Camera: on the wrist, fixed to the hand. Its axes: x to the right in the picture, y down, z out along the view.
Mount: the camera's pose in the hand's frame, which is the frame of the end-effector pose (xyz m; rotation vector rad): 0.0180 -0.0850 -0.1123 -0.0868 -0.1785 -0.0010
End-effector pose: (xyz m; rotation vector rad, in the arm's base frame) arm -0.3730 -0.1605 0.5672 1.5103 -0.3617 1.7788
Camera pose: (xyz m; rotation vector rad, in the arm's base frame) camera -0.3944 -0.0243 0.5333 1.6108 -0.5199 1.6106
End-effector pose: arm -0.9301 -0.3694 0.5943 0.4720 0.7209 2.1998
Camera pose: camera -0.9548 -0.3477 0.4562 0.6142 0.5280 2.1457
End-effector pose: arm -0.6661 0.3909 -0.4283 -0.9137 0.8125 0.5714
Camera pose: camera -0.6344 0.2534 -0.4440 -0.9278 0.6303 0.6815
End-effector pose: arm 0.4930 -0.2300 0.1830 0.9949 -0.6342 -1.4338
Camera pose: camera 0.5479 -0.2165 0.0527 0.8054 -0.6948 -1.5493
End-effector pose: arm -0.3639 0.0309 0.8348 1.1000 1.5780 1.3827
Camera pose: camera -0.4851 0.0054 0.7653 1.1369 1.3785 1.3018
